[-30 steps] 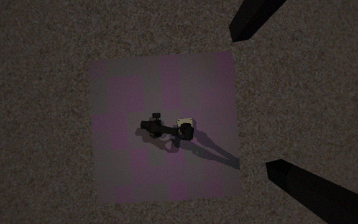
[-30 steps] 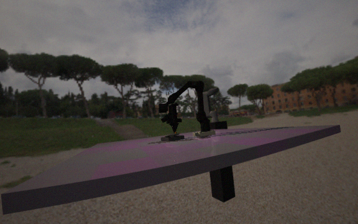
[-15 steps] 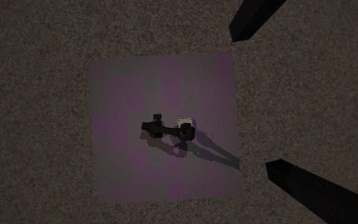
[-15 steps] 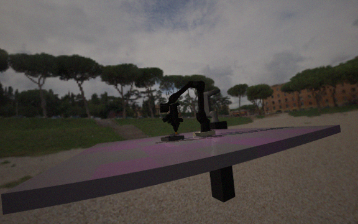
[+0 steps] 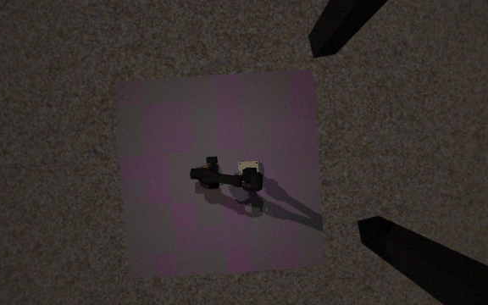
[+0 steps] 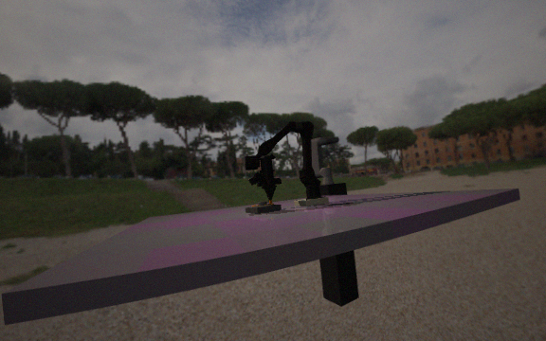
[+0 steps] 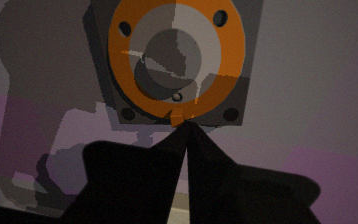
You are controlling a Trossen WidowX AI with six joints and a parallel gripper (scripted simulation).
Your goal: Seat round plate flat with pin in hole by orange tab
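Right now my gripper tip is 3 cm short of the round plate, 1 cm to the right of it and 1 cm above it. Also, from my gripper tip: base 5 cm ahead, 1 cm to the left, 2 cm below.
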